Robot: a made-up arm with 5 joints.
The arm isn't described. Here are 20 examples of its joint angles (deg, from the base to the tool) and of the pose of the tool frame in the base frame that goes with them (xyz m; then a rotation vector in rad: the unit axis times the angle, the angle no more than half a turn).
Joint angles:
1: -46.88 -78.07 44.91 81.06 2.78
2: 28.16 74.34 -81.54 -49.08 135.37
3: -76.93 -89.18 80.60 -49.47 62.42
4: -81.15 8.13 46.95 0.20 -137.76
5: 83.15 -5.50 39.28 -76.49 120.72
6: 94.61 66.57 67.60 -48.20 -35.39
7: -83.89 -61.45 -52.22 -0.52 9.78
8: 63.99 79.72 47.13 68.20 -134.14
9: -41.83 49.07 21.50 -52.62 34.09
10: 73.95 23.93 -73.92 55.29 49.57
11: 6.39 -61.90 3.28 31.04 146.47
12: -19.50 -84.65 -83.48 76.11 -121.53
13: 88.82 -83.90 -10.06 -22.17 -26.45
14: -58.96 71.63 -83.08 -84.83 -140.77
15: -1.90 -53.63 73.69 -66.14 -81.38
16: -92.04 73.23 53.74 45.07 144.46
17: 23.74 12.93 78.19 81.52 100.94
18: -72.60 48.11 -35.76 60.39 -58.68
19: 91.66 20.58 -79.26 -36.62 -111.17
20: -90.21 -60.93 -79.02 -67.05 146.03
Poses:
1: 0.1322 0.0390 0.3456 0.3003 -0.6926 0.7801
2: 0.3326 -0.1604 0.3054 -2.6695 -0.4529 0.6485
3: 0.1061 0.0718 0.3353 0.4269 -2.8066 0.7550
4: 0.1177 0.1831 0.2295 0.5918 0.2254 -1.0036
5: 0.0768 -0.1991 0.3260 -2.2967 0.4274 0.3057
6: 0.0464 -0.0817 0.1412 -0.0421 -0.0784 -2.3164
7: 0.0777 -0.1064 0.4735 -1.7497 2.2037 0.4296
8: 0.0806 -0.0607 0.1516 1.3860 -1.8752 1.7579
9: 0.2565 0.1418 0.1775 0.1226 -1.3307 1.0948
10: 0.1179 -0.2280 0.4360 -1.2951 -0.7368 -0.3839
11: 0.1246 -0.0241 0.4532 -2.3238 -0.6211 1.3573
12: -0.0951 -0.0779 0.3467 -2.9656 0.9687 -0.0436
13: 0.0512 0.0888 0.4463 1.4172 2.4755 -0.5676
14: 0.2306 0.2303 0.3258 -2.9996 -0.5972 -0.1129
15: 0.1899 -0.0141 0.3291 1.6956 -1.8161 -0.6590
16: 0.0869 0.0583 0.1501 -0.7167 -1.5499 -1.7513
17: 0.1253 -0.0436 0.2261 1.3390 0.7439 1.0536
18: 0.1729 0.2649 0.2482 0.2778 -0.1177 0.1928
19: 0.0481 -0.1702 0.4905 0.6029 -3.0591 0.1407
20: 0.0896 -0.1656 0.3884 -0.5947 -1.1920 -1.9415
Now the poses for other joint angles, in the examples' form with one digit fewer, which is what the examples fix.
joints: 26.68 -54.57 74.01 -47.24 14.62
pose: 0.174 -0.072 0.320 -0.679 -1.945 -0.161
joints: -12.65 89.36 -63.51 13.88 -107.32
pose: 0.370 0.049 0.151 0.865 -0.472 -1.579
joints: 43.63 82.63 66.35 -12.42 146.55
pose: 0.083 -0.036 0.144 0.918 -0.059 1.640
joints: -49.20 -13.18 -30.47 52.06 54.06
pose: 0.198 0.119 0.450 -0.029 -1.591 1.417
